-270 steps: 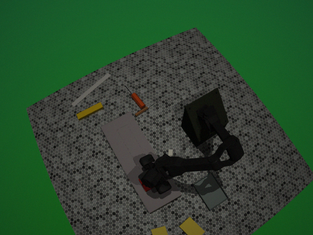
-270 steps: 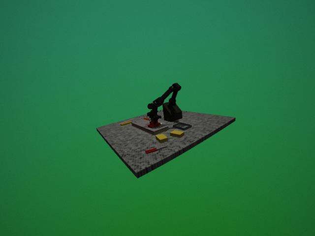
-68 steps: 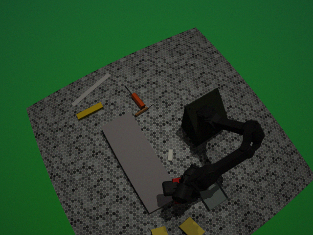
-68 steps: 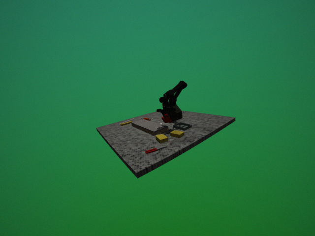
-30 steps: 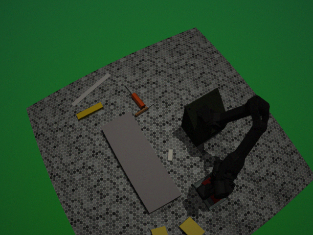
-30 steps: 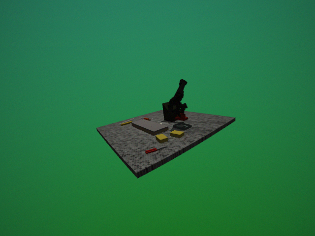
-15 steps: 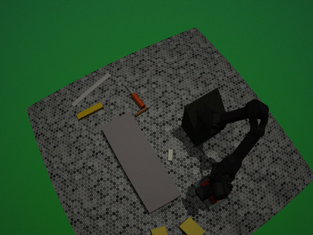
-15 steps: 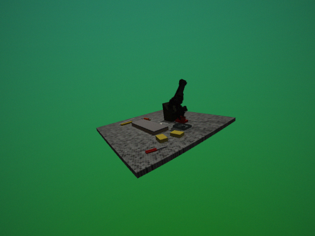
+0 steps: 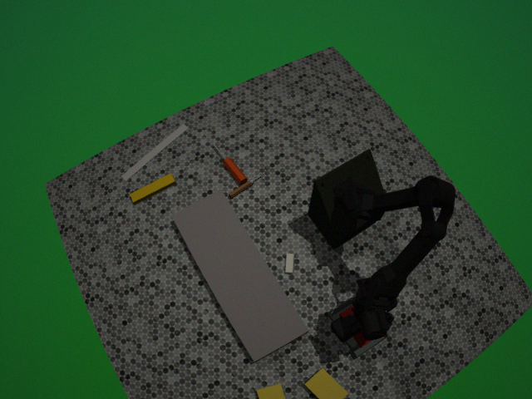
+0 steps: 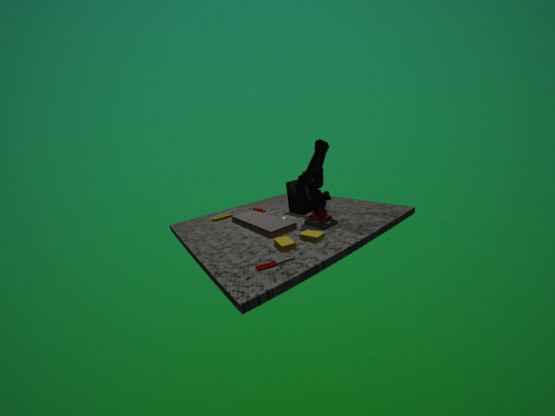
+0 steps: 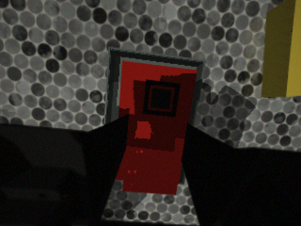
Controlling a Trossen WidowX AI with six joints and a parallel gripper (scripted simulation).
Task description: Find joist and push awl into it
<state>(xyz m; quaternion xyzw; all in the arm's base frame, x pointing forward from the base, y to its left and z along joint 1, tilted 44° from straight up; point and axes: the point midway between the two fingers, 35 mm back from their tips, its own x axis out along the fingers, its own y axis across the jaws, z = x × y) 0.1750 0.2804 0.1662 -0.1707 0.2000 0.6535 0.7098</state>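
Now: the grey tray 1 cm to the right of my gripper tip and 5 cm below it. Round my gripper tip: awl (1 cm behind, 58 cm to the right, 5 cm below); then red stud finder (1 cm to the left, 2 cm above); then small white block (5 cm ahead, 29 cm to the right, 5 cm below).
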